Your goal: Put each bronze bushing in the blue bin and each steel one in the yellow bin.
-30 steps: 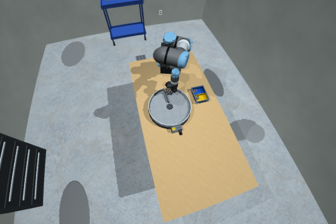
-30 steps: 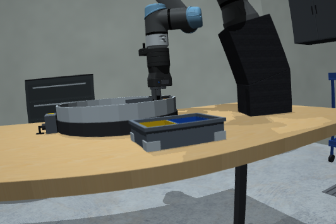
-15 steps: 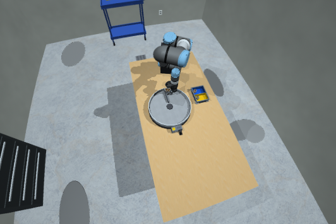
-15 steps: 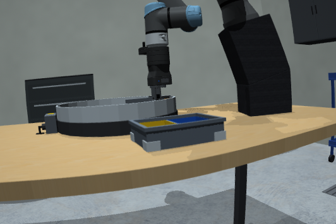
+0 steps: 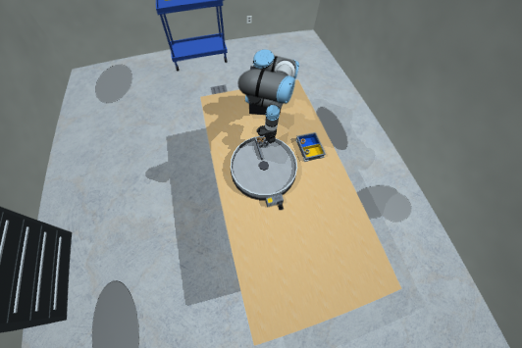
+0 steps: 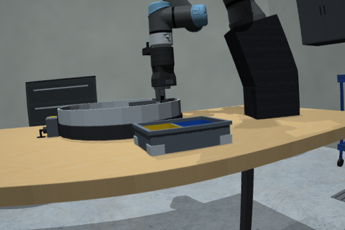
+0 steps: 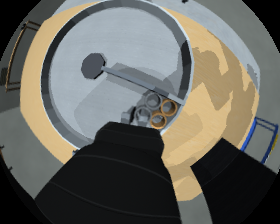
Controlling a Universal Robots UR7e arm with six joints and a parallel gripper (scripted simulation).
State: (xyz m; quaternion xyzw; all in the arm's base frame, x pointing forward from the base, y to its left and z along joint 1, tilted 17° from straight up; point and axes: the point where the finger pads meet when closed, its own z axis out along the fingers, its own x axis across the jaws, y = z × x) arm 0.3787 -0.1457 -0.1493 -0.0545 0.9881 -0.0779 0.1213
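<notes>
Right now the grey two-part tray is 12 cm ahead of my hand, 29 cm to the left of it and 6 cm below it. Also, from my hand: round grey turntable 13 cm ahead, 8 cm to the right, 3 cm below.
</notes>
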